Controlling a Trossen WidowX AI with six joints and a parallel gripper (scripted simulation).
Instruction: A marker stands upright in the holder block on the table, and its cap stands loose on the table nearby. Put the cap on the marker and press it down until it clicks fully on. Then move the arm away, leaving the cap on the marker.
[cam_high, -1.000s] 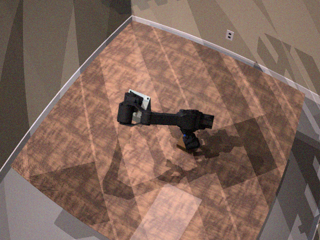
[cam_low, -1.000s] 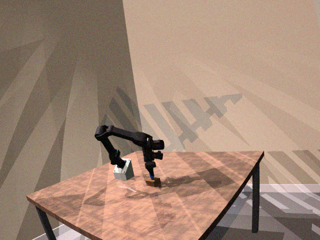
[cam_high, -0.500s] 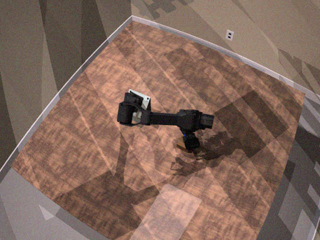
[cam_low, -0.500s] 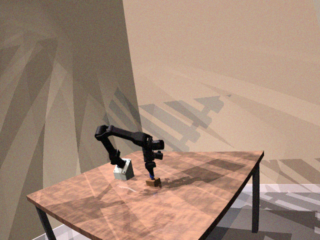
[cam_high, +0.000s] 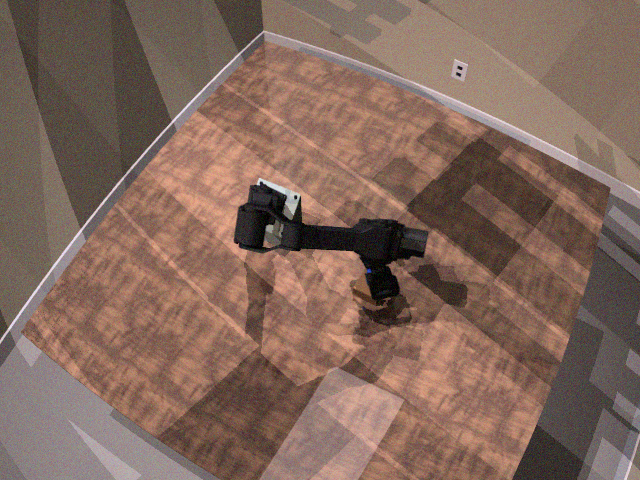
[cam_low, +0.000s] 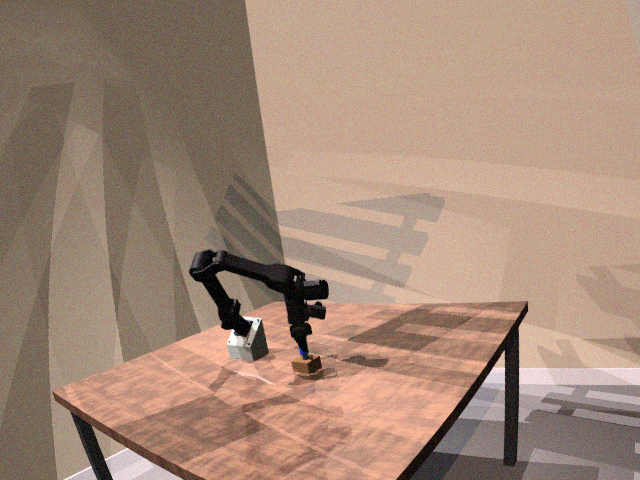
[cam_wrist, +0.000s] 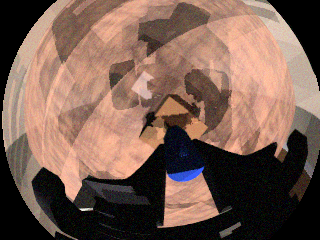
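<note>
Right now the blue cap is 10 mm above my gripper tip. Round my gripper tip: holder block: 50 mm below.
</note>
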